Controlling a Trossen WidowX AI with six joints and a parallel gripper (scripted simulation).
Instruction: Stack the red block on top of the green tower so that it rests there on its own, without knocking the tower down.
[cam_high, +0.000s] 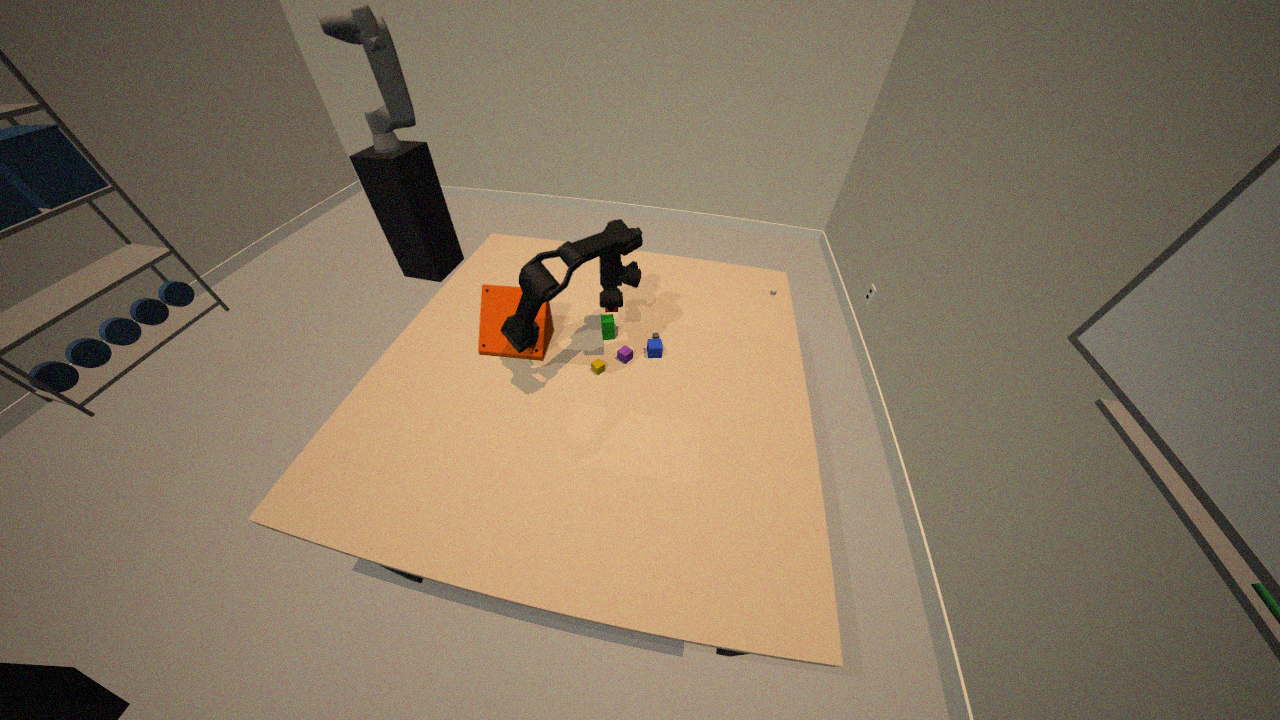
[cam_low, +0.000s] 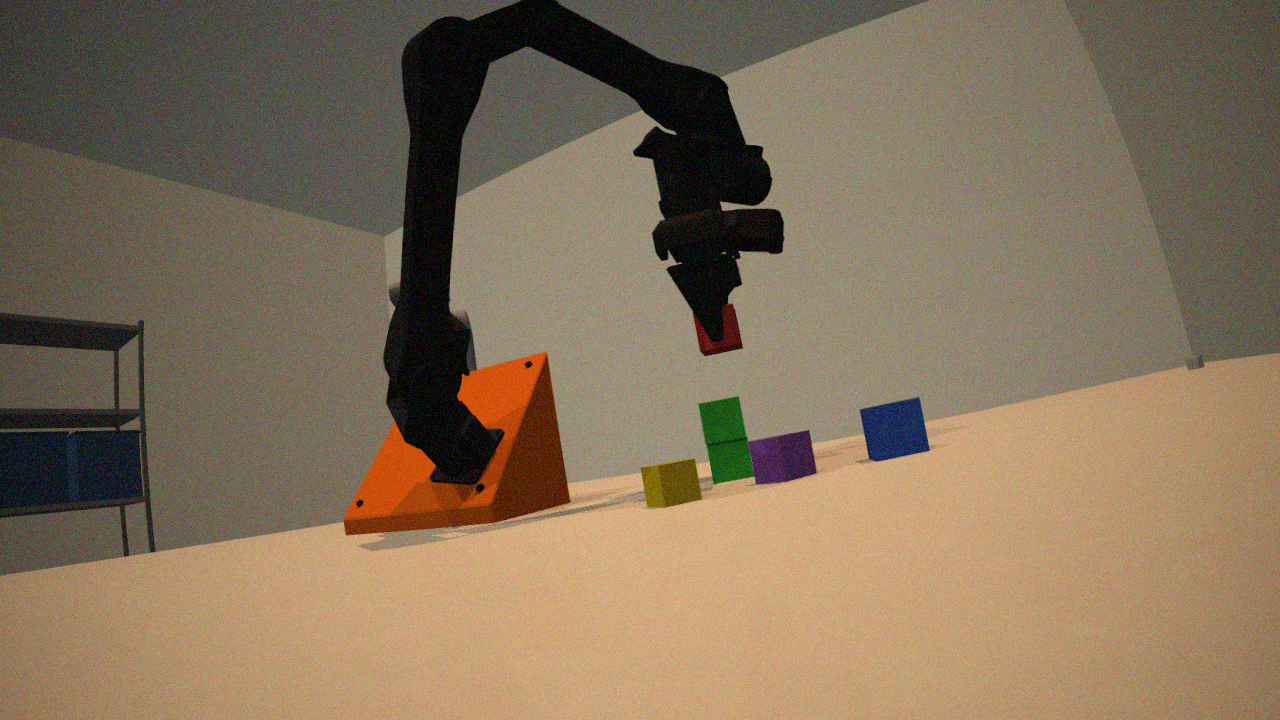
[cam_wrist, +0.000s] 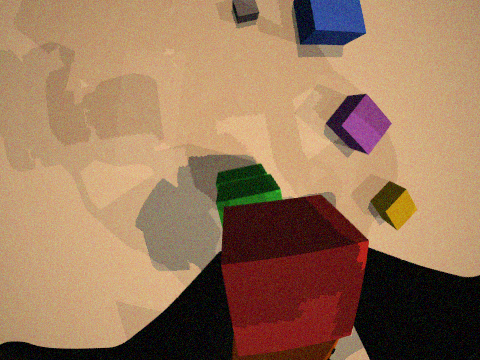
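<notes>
The purple block is 110 mm below my gripper tip, 80 mm to the right of it and 60 mm ahead of it. Also, from my gripper tip: blue block: 150 mm ahead, 110 mm below, 30 mm to the right; then red block: 10 mm above; then yellow block: 140 mm to the right, 110 mm below.
</notes>
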